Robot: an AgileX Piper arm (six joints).
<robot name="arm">
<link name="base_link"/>
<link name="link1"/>
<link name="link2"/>
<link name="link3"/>
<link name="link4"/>
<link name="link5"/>
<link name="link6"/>
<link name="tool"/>
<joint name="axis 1" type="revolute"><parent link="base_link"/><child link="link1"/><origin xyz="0.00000 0.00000 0.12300" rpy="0.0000 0.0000 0.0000"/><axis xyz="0 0 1"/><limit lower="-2.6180" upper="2.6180"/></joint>
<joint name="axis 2" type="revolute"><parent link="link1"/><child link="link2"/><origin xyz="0.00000 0.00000 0.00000" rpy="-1.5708 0.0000 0.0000"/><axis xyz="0 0 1"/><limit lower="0.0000" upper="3.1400"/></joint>
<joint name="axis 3" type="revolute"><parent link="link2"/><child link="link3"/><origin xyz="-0.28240 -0.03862 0.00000" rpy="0.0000 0.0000 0.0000"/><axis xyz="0 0 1"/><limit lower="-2.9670" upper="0.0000"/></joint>
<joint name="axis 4" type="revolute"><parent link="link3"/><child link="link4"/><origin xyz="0.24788 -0.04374 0.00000" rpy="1.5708 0.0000 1.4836"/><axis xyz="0 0 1"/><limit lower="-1.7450" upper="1.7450"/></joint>
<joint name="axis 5" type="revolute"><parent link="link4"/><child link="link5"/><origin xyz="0.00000 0.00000 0.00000" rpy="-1.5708 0.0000 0.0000"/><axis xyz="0 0 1"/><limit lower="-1.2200" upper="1.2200"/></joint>
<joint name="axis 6" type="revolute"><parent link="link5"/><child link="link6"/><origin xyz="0.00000 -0.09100 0.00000" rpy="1.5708 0.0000 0.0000"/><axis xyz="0 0 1"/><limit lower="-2.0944" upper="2.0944"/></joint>
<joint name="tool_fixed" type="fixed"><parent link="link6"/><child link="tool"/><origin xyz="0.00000 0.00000 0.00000" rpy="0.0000 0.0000 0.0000"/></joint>
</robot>
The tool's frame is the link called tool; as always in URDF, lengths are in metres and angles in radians.
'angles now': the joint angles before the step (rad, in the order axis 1, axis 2, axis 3, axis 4, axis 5, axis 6). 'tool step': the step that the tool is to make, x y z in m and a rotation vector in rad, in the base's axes. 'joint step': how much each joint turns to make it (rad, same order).
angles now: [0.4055 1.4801 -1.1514 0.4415 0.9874 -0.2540]
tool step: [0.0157 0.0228 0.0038 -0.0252 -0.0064 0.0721]
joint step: [0.0506 0.0897 -0.1181 -0.0296 0.0364 -0.0002]
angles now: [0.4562 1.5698 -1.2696 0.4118 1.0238 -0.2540]
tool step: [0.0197 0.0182 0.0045 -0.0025 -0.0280 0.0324]
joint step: [0.0249 0.0855 -0.1194 -0.0160 0.0110 -0.0002]
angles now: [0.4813 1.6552 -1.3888 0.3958 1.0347 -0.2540]
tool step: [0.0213 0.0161 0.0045 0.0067 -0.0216 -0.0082]
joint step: [0.0149 0.0859 -0.1267 -0.0174 0.0083 0.0333]
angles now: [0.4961 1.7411 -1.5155 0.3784 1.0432 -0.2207]
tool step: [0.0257 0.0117 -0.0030 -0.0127 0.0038 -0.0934]
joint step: [0.0060 0.0978 -0.1268 -0.0592 0.0019 0.1237]
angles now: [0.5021 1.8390 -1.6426 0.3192 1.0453 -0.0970]
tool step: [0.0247 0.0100 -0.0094 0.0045 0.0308 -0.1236]
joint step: [0.0001 0.0997 -0.1138 -0.0424 0.0017 0.1471]
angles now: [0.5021 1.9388 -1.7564 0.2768 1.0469 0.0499]
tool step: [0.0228 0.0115 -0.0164 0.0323 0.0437 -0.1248]
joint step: [0.0000 0.1021 -0.0971 -0.0091 -0.0149 0.1389]
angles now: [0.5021 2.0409 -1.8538 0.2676 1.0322 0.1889]
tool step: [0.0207 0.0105 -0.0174 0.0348 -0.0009 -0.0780]
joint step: [0.0000 0.0895 -0.0765 -0.0021 -0.0491 0.0754]
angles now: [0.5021 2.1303 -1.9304 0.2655 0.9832 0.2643]
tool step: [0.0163 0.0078 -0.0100 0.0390 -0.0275 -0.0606]
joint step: [0.0001 0.0637 -0.0628 -0.0039 -0.0574 0.0546]
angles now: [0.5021 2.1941 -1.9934 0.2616 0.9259 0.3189]
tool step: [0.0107 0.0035 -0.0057 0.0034 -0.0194 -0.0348]
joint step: [0.0001 0.0444 -0.0541 -0.0271 -0.0174 0.0405]
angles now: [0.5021 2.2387 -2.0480 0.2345 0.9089 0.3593]
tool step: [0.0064 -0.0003 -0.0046 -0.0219 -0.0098 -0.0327]
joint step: [0.0001 0.0262 -0.0313 -0.0484 -0.0004 0.0453]
